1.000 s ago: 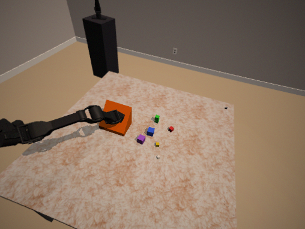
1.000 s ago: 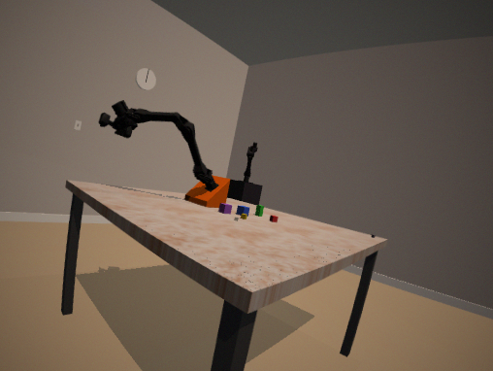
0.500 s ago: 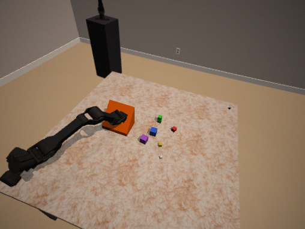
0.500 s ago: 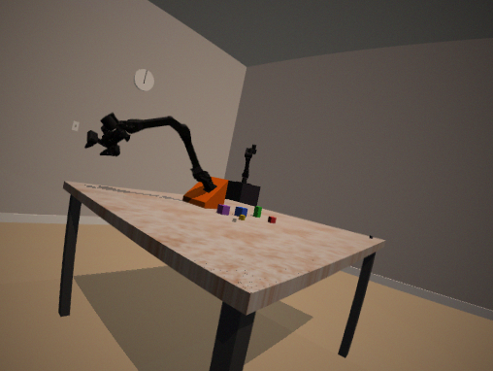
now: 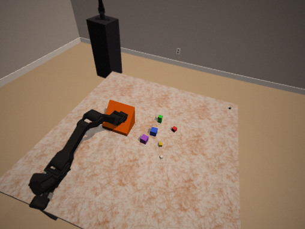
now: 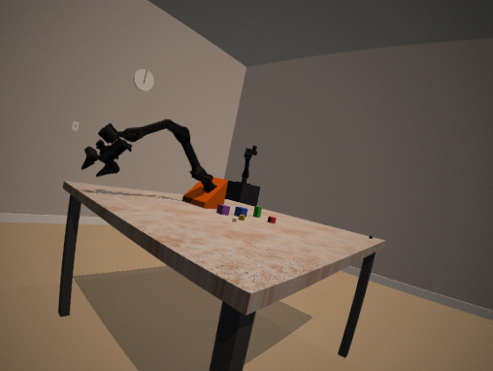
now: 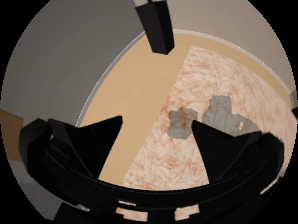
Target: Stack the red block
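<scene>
Right now my gripper tip is 790 mm to the right of the red block, 400 mm short of it and 70 mm above it. Round my gripper tip: tiny white cube (530 mm to the left, 420 mm ahead, 80 mm below); then purple cube (590 mm to the left, 250 mm ahead, 70 mm below); then small yellow cube (620 mm to the left, 370 mm ahead, 80 mm below).
</scene>
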